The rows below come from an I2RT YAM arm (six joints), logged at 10 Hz.
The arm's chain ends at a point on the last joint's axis. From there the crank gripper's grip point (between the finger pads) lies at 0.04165 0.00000 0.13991 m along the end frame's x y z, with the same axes.
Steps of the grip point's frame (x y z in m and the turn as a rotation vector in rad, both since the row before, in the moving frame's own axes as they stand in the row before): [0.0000 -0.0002 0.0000 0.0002 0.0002 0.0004]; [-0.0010 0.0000 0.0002 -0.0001 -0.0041 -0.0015]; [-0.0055 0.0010 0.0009 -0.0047 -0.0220 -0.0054]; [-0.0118 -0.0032 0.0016 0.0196 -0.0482 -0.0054]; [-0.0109 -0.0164 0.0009 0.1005 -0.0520 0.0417]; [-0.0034 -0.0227 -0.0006 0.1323 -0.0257 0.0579]
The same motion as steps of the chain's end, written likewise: [0.0000 -0.0002 0.0000 0.0002 0.0002 0.0004]; [-0.0004 0.0000 0.0000 -0.0001 -0.0041 -0.0015]; [-0.0024 0.0006 0.0000 -0.0047 -0.0220 -0.0054]; [-0.0050 -0.0002 -0.0002 0.0196 -0.0482 -0.0054]; [-0.0038 -0.0038 -0.0005 0.1005 -0.0520 0.0417]; [-0.0003 -0.0065 -0.0006 0.1323 -0.0257 0.0579]
